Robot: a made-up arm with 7 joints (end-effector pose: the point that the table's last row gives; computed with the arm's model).
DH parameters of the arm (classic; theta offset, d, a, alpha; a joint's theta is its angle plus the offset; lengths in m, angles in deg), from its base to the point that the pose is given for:
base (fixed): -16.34 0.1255 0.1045 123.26
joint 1: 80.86 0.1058 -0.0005 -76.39
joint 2: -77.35 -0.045 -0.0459 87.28
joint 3: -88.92 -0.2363 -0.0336 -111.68
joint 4: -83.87 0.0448 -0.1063 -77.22
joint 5: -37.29 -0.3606 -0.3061 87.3
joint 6: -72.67 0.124 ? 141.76
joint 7: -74.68 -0.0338 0.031 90
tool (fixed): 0 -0.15 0 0
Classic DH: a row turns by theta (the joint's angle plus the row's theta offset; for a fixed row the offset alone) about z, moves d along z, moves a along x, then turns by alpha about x.
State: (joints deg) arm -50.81 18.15 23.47 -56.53 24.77 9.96 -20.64
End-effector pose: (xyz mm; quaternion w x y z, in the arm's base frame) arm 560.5 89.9 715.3 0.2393 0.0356 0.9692 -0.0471
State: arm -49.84 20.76 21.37 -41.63 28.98 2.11 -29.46
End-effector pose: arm 394.0 83.4 802.9 0.4022 0.0527 0.9131 -0.0410
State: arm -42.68 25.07 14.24 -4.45 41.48 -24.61 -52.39
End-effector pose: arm -60.8 -51.2 819.7 0.6930 0.1707 0.7003 0.0113
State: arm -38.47 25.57 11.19 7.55 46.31 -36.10 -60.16
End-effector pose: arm -196.4 -121.7 755.2 0.7442 0.2231 0.6284 0.0390
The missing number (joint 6, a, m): 0.0487
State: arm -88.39 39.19 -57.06 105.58 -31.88 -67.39 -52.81
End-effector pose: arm -239.2 -391.7 -16.5 0.5951 0.3953 0.5453 0.4384
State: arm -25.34 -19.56 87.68 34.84 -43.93 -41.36 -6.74
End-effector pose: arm 474.9 416.7 409.9 0.0303 -0.1365 -0.6976 0.7027
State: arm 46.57 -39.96 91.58 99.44 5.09 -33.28 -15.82
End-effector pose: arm 186.2 420.7 113.8 0.6389 0.5178 0.0022 -0.5689
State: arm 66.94 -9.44 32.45 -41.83 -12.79 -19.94 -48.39
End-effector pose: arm -398.3 304.1 596.3 0.7268 0.4018 0.4128 -0.3741
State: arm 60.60 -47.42 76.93 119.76 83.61 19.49 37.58
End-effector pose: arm 105.2 -58.9 -383.1 0.9474 -0.0669 -0.2671 -0.1633
